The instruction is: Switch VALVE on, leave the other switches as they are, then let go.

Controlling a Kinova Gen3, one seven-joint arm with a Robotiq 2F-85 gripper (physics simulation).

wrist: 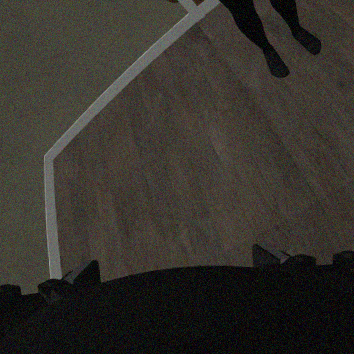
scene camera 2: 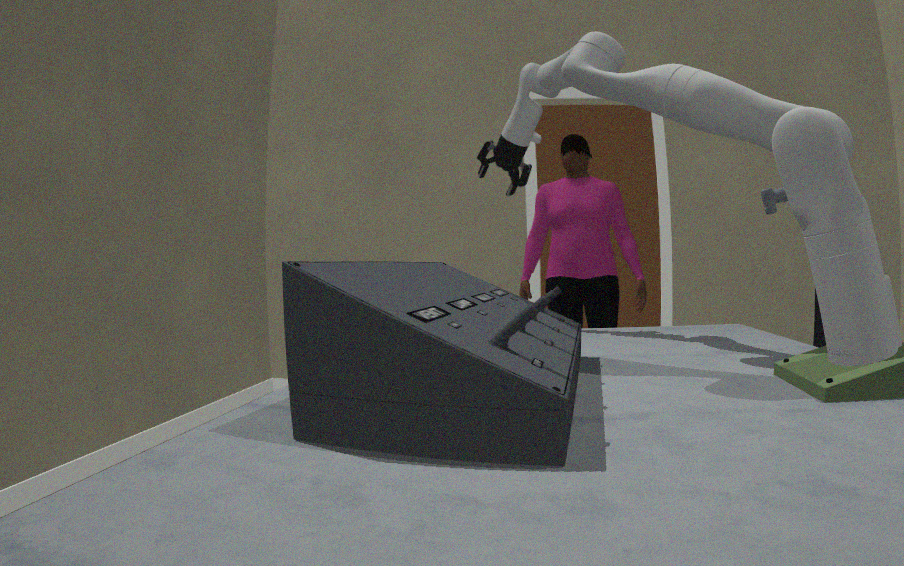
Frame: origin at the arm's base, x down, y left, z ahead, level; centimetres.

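Where they show: gripper, fingertip midpoint: [scene camera 2: 494, 186]; arm's base, origin of the base link: [scene camera 2: 862, 354].
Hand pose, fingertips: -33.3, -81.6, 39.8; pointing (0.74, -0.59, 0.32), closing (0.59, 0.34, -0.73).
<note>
Each offset is from my fingertips to the top centre of the thing, as dx, dy, dz. "*": to the spot under its first point. Level surfaces: height alone.
A dark grey console [scene camera 2: 413, 380] with a sloped panel stands on the table in the scene view. Its switches are a row of levers seen from the side; the nearest lever @(+24.6, +84.7, +8.4) [scene camera 2: 527, 316] slants up toward the arm's side and partly hides the others. Square plates, the nearest plate @(* +25.5, +82.6, +16.5) [scene camera 2: 428, 313] among them, lie in a row above the levers. Their writing cannot be read, so I cannot tell which switch is VALVE. My gripper [scene camera 2: 497, 181] [wrist: 176, 270] is open and empty, high above the console and apart from it. The console does not show in the wrist view.
A person in a pink top [scene camera 2: 579, 226] stands behind the table before a brown door [scene camera 2: 630, 153]; the person's legs [wrist: 248, 22] show in the wrist view. The arm's green base [scene camera 2: 810, 380] is at the right of the pale table @(dx +37.6) [scene camera 2: 700, 480]. Walls stand behind and left.
</note>
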